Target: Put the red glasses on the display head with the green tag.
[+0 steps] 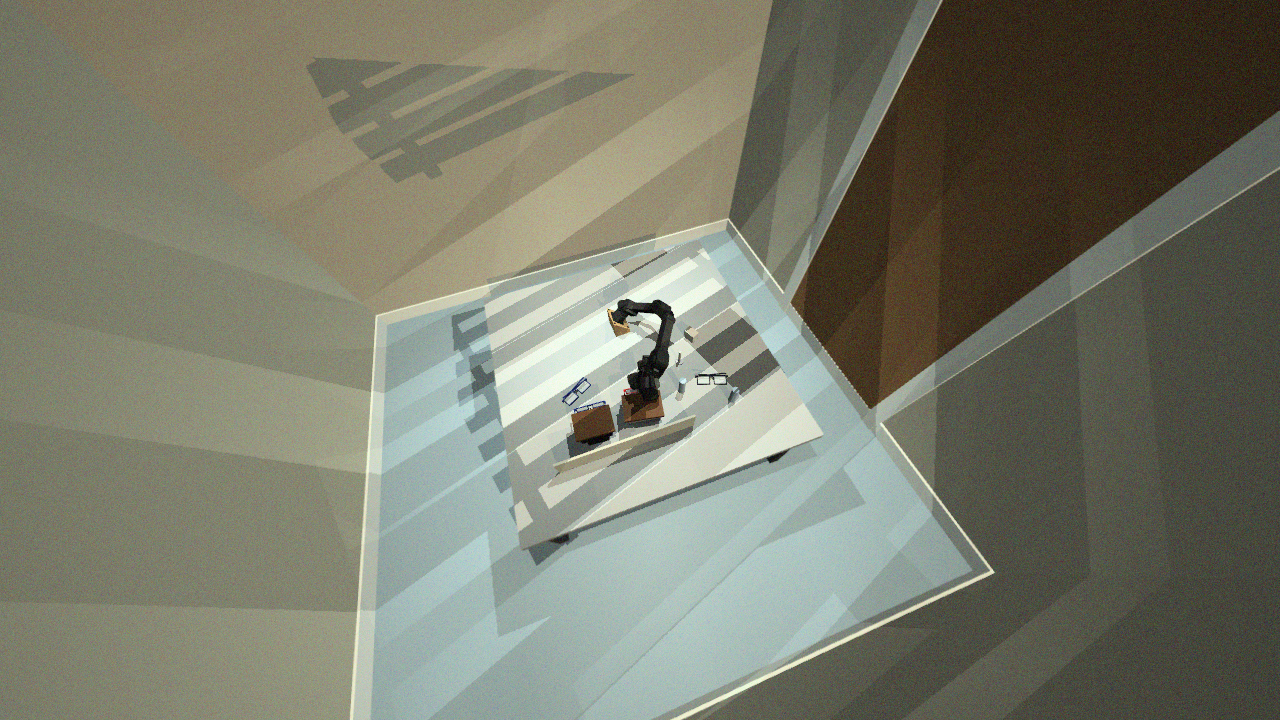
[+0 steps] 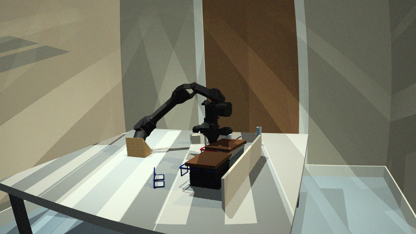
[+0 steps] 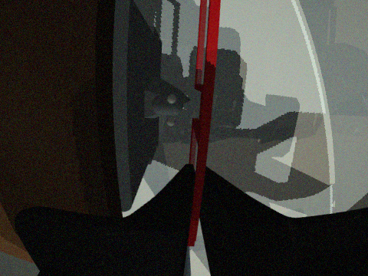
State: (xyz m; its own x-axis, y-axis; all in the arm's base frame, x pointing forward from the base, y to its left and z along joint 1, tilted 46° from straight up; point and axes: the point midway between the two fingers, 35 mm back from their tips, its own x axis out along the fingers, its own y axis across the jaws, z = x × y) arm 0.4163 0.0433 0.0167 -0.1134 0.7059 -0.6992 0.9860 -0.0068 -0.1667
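Now: the display head 60 mm ahead of my gripper tip, 40 mm to the right of it and 10 mm below it. The rest, counted from my gripper tip: thin post: 190 mm to the left, 130 mm behind, 40 mm below; beige board: 210 mm ahead, 150 mm to the right, 10 mm below.
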